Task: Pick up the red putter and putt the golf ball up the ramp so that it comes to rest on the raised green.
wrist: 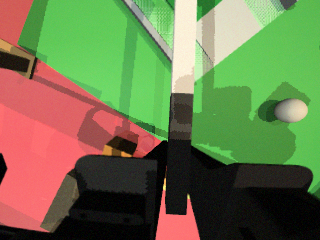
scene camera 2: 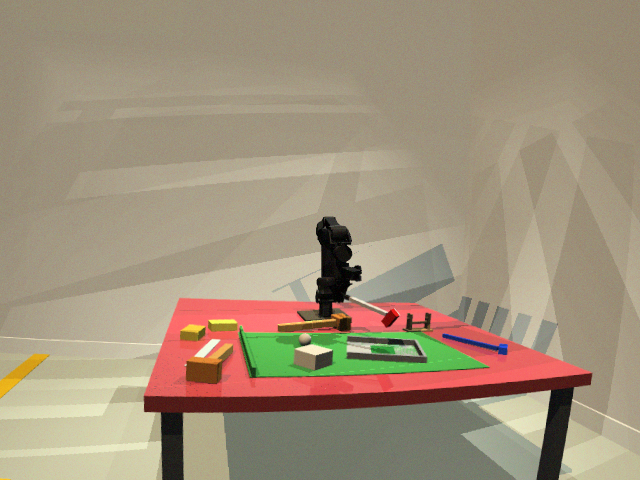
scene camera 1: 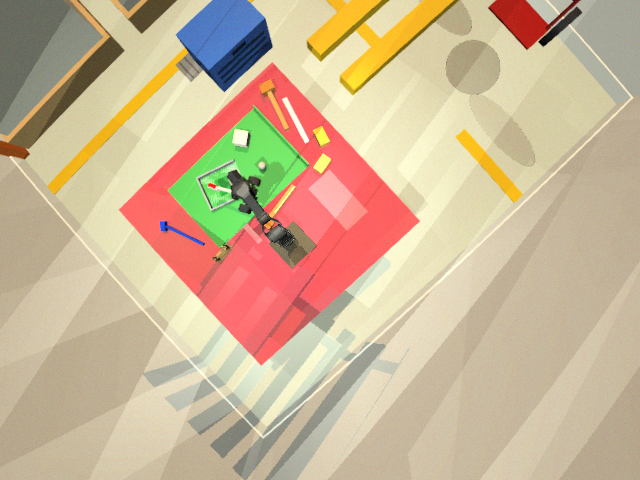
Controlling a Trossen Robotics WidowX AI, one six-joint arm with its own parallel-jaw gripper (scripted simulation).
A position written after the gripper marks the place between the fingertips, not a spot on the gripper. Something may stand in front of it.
Observation:
The gripper (scene camera 2: 340,302) carries a red putter. Also in view: a white cube (scene camera 2: 313,357) and a green mat (scene camera 1: 283,165).
The gripper is seen too in the wrist view (wrist: 173,145). The green mat also shows in the wrist view (wrist: 233,121) and in scene camera 2 (scene camera 2: 273,353). The wrist view misses the white cube: it is out of frame.

